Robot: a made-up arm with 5 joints.
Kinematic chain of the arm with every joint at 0, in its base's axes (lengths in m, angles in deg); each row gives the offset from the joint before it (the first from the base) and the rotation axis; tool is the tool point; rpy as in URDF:
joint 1: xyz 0 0 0.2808 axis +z
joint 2: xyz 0 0 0 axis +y
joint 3: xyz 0.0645 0 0.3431 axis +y
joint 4: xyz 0.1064 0 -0.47 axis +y
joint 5: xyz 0.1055 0 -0.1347 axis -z
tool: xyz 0 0 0 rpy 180 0 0
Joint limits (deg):
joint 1: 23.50..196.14
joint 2: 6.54..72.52
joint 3: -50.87..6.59
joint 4: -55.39..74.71
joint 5: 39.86..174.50
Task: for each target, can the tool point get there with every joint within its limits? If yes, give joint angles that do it. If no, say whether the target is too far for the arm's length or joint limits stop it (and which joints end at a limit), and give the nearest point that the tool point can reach.
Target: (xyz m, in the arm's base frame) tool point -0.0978 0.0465 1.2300
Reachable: no: joint limits stop it (at a limit: joint 2, joint 3, joint 4) | nearest point -0.5623 0.2674 0.4792 | short by 0.910 m
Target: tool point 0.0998 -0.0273 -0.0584
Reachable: yes | joints 164.72 50.48 -0.63 32.05 121.88
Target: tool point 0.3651 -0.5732 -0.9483
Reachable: no: too far | nearest point 0.2066 0.0898 -0.3193 | short by 0.928 m
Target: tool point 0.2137 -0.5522 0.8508
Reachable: no: joint limits stop it (at a limit: joint 2, joint 3, joint 4) | nearest point 0.0898 -0.2321 0.2034 | short by 0.733 m
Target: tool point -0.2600 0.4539 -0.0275
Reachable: yes | joints 119.81 31.05 -38.38 -1.72 96.88
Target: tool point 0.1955 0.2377 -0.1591
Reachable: yes | joints 50.57 43.74 -38.87 47.46 127.38
